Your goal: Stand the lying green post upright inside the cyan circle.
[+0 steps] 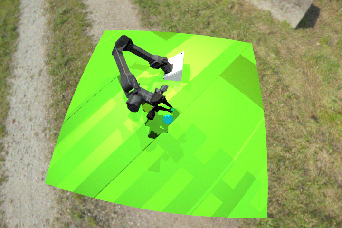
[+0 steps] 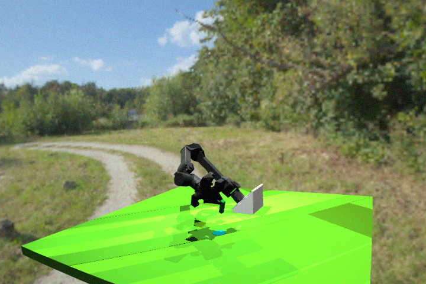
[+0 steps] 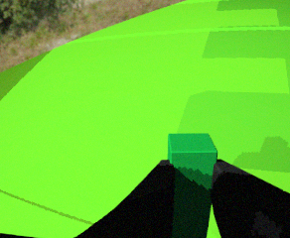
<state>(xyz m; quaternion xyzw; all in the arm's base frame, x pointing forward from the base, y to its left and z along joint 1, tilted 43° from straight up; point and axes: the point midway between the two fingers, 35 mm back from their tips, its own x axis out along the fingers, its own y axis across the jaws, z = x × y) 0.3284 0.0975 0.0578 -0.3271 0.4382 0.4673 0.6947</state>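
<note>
Right now my gripper tip is 14 cm above the cyan circle and 2 cm to the left of it. The rest, counted from my gripper tip: green post: 2 cm below, 1 cm to the right, 1 cm behind.
</note>
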